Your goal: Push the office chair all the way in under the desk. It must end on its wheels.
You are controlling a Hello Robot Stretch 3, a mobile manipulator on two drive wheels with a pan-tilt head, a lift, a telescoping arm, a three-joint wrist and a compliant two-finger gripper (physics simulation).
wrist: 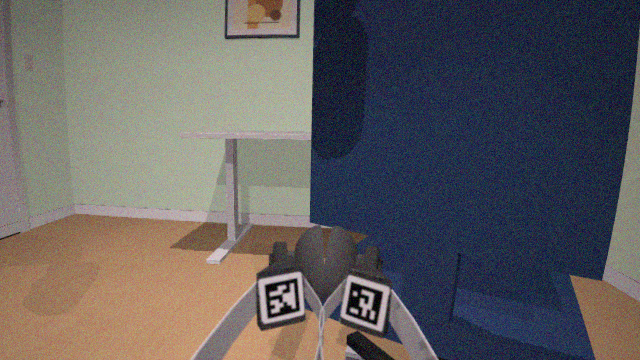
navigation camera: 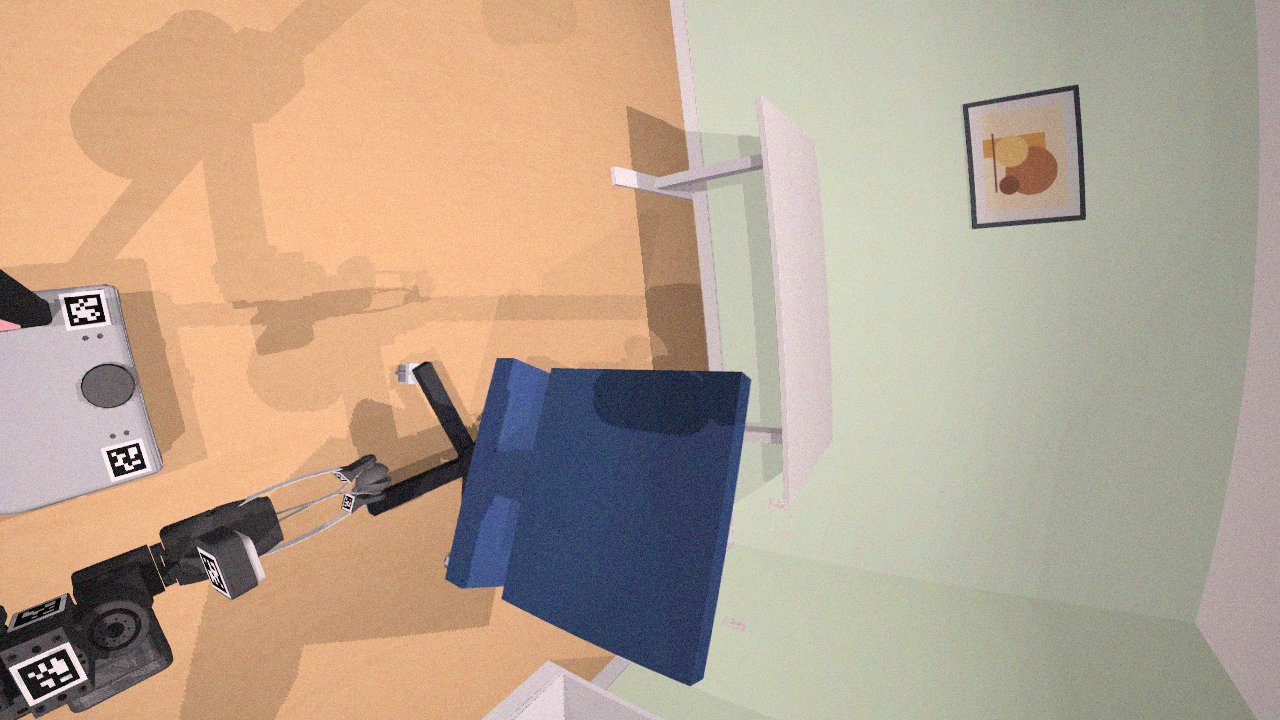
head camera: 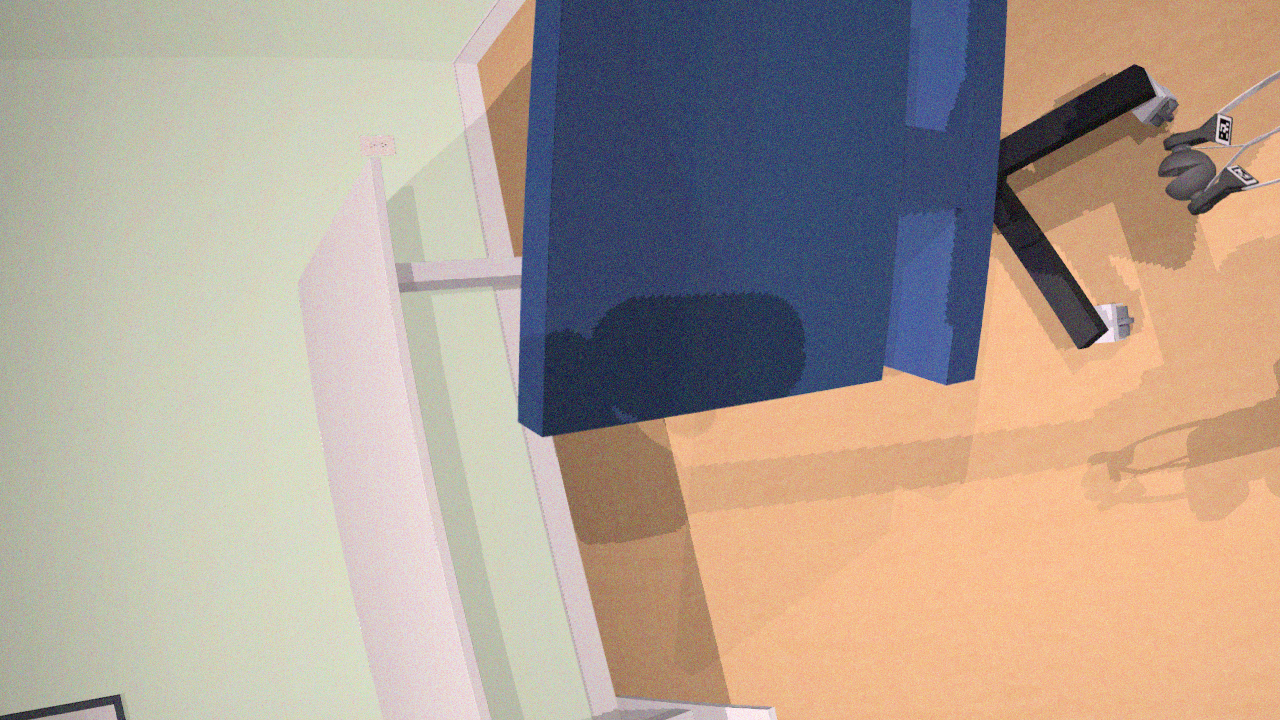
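The blue office chair (head camera: 716, 205) (navigation camera: 626, 483) (wrist: 475, 150) stands upright, its tall backrest filling much of the wrist view. Black base legs with castors show on the floor in the head and navigation views; the other legs are hidden. The white desk (head camera: 375, 447) (navigation camera: 799, 268) (wrist: 250, 135) stands along the green wall, beyond the backrest in the navigation view. Whether any of the seat is under it cannot be told. My gripper (head camera: 1188, 172) (navigation camera: 371, 483) (wrist: 327, 251) is shut and empty. It is on the seat side seen in the head view, over or near a base leg; contact cannot be told.
A white shelf unit (navigation camera: 535, 687) stands at the bottom of the navigation view, close to the chair. The desk's T-shaped leg and foot (navigation camera: 631, 179) (wrist: 231, 190) reach out over the floor. My base (navigation camera: 53, 402) is at the left of the navigation view. A framed picture (navigation camera: 1024, 156) hangs on the wall.
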